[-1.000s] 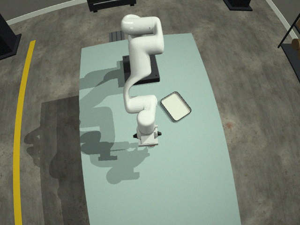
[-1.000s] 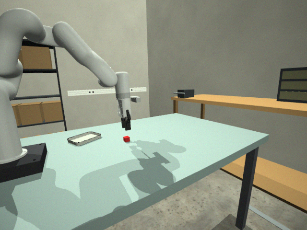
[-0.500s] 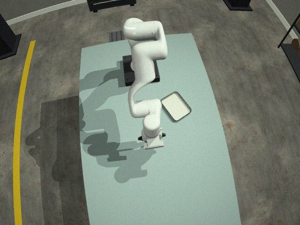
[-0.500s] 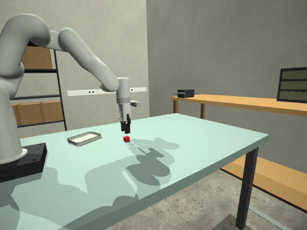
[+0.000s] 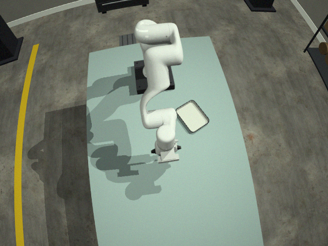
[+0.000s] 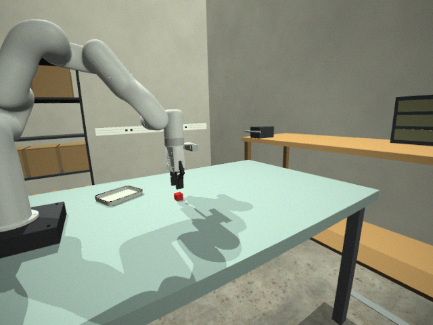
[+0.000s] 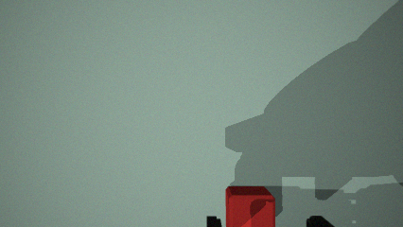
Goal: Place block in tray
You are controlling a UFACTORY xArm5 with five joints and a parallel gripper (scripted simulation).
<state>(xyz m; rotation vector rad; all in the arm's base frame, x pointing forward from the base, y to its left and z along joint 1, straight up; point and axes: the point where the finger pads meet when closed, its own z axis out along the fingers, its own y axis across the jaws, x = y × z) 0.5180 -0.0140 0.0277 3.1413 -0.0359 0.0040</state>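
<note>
Now: hand 60 mm above the red block. Also, from my hand: white tray: 200 mm behind, 180 mm to the left, 60 mm below.
</note>
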